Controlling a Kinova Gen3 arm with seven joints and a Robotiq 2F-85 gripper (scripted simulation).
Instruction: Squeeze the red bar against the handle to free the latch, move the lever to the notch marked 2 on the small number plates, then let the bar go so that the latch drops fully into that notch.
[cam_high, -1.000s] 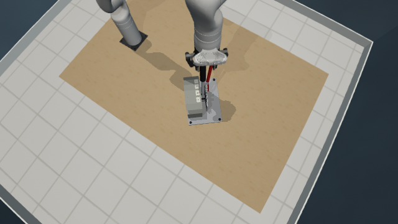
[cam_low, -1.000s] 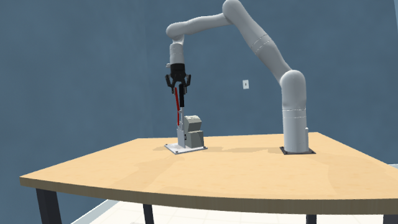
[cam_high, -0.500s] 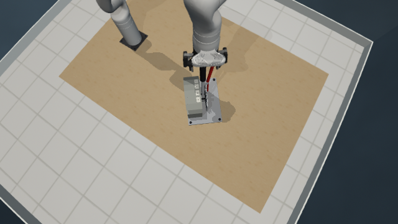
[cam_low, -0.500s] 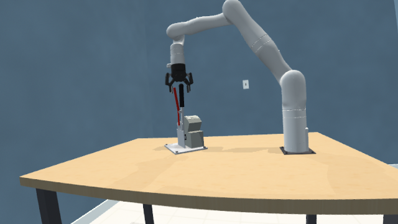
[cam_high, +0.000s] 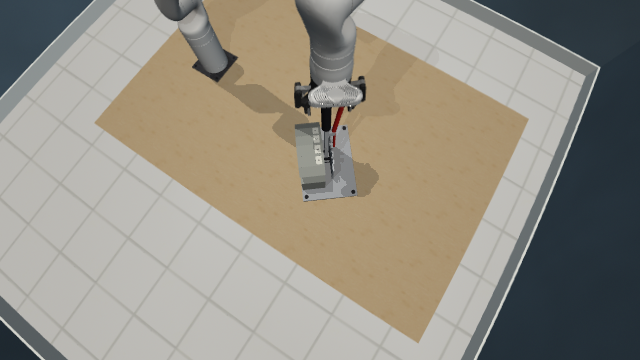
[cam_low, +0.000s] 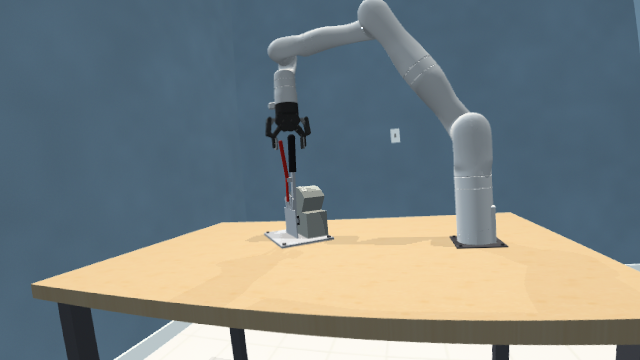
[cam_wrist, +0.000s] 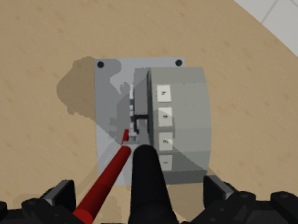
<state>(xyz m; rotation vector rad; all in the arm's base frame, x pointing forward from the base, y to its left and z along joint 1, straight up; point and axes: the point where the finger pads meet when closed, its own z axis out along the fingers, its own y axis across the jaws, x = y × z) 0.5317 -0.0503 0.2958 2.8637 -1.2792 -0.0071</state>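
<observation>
Now: hand 110 mm above the red bar and 20 mm short of it.
</observation>
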